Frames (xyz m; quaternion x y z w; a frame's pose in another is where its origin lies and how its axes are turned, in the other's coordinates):
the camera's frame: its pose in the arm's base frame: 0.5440 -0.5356 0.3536 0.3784 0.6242 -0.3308 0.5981
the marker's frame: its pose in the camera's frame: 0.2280 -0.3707 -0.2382 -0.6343 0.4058 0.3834 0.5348
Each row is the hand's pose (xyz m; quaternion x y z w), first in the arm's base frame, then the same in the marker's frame.
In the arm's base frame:
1: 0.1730 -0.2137 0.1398 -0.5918 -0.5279 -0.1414 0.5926
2: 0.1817 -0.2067 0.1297 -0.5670 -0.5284 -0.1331 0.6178
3: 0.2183 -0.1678 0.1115 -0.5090 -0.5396 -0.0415 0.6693
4: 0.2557 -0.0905 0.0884 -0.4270 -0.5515 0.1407 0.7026
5: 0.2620 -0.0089 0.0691 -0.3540 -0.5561 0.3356 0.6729
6: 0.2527 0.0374 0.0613 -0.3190 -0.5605 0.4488 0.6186
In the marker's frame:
1: 0.1764 0.0492 0.2251 0.6000 0.2804 0.6937 0.2831
2: 0.1803 0.0387 0.2352 0.5998 0.3101 0.6893 0.2626
3: 0.1961 0.0194 0.2857 0.6503 0.3649 0.6412 0.1810
4: 0.2429 0.0029 0.3596 0.7454 0.4049 0.5274 0.0484
5: 0.3087 -0.0009 0.4117 -0.8356 -0.3935 -0.3773 0.0674
6: 0.3521 0.0035 0.4314 -0.8850 -0.3594 -0.2722 0.1161

